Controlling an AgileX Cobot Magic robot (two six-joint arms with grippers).
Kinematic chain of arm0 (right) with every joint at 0, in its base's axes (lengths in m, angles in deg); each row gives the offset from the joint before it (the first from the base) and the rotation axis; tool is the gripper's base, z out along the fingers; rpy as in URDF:
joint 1: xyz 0 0 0.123 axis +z
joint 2: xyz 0 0 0 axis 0.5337 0.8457 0
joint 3: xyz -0.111 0.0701 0.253 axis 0.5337 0.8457 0
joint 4: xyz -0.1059 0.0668 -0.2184 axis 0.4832 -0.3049 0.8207
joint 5: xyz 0 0 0 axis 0.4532 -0.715 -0.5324
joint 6: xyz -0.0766 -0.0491 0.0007 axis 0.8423 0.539 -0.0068
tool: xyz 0 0 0 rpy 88.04 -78.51 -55.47
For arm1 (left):
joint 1: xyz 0 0 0.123 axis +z
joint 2: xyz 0 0 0 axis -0.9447 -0.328 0
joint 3: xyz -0.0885 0.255 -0.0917 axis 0.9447 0.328 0
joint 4: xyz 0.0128 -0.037 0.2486 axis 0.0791 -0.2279 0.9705
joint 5: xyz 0 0 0 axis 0.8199 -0.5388 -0.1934
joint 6: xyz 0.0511 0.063 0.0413 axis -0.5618 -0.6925 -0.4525
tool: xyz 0 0 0 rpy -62.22 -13.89 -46.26
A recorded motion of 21 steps. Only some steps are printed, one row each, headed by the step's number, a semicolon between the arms.
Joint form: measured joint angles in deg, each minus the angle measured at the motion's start. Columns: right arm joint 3, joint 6, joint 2, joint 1, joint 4, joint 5; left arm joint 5, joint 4, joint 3, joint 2, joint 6, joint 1.
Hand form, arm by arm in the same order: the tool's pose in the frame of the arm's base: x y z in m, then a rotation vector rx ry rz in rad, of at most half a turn. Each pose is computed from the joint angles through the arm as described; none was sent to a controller.
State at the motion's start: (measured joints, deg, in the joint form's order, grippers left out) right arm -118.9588 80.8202 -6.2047 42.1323 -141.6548 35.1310; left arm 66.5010 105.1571 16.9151 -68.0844 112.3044 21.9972
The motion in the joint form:
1: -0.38 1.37 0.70 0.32 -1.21 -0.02; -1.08 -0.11 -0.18 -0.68 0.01 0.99
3: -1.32 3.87 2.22 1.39 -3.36 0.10; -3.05 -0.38 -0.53 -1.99 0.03 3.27
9: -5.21 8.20 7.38 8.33 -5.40 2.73; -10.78 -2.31 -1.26 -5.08 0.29 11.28
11: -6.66 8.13 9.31 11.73 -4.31 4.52; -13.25 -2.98 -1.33 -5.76 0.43 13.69
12: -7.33 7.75 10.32 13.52 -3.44 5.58; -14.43 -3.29 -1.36 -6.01 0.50 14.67
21: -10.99 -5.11 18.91 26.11 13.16 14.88; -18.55 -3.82 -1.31 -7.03 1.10 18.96
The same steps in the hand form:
1: 0.1514 0.0859 0.3678 -0.5328 1.7506 0.8386; 0.1008 -0.1217 0.3123 0.7674 1.5401 -0.6737
3: 0.1562 0.0904 0.3708 -0.5550 1.7278 0.8552; 0.1071 -0.1225 0.3127 0.7475 1.5434 -0.6724
9: 0.1690 0.1140 0.3788 -0.6566 1.6843 0.8887; 0.1256 -0.1196 0.3164 0.6552 1.5285 -0.6942
11: 0.1724 0.1254 0.3796 -0.6970 1.6850 0.8925; 0.1305 -0.1175 0.3176 0.6247 1.5186 -0.7035
12: 0.1741 0.1315 0.3791 -0.7162 1.6897 0.8925; 0.1323 -0.1166 0.3184 0.6123 1.5115 -0.7099
21: 0.1876 0.1794 0.3564 -0.8389 1.8225 0.8133; 0.1405 -0.1113 0.3197 0.5628 1.4937 -0.7181

